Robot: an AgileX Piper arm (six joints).
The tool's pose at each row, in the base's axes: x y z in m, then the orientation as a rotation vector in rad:
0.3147 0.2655 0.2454 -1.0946 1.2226 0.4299
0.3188 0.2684 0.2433 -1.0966 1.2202 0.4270
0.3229 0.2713 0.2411 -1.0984 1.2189 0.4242
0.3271 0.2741 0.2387 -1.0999 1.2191 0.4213
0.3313 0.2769 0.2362 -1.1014 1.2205 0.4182
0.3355 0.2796 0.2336 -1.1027 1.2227 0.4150
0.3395 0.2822 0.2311 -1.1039 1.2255 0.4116
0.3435 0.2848 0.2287 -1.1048 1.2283 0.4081
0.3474 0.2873 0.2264 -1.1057 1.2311 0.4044
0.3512 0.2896 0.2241 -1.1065 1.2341 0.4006
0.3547 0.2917 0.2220 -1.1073 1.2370 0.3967
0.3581 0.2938 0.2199 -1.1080 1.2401 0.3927
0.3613 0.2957 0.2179 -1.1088 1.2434 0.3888
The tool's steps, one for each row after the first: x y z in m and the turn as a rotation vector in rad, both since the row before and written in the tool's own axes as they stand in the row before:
0.0025 -0.0009 0.0047 0.0001 -0.0002 -0.0038
0.0026 -0.0009 0.0047 0.0002 0.0006 -0.0031
0.0028 -0.0009 0.0047 0.0004 0.0017 -0.0023
0.0029 -0.0009 0.0047 0.0005 0.0028 -0.0018
0.0030 -0.0008 0.0047 0.0007 0.0034 -0.0014
0.0029 -0.0008 0.0045 0.0008 0.0039 -0.0012
0.0028 -0.0008 0.0045 0.0011 0.0038 -0.0011
0.0027 -0.0008 0.0044 0.0012 0.0039 -0.0012
0.0027 -0.0008 0.0041 0.0013 0.0041 -0.0011
0.0024 -0.0008 0.0038 0.0014 0.0040 -0.0012
0.0024 -0.0007 0.0038 0.0015 0.0042 -0.0011
0.0023 -0.0007 0.0035 0.0014 0.0043 -0.0010

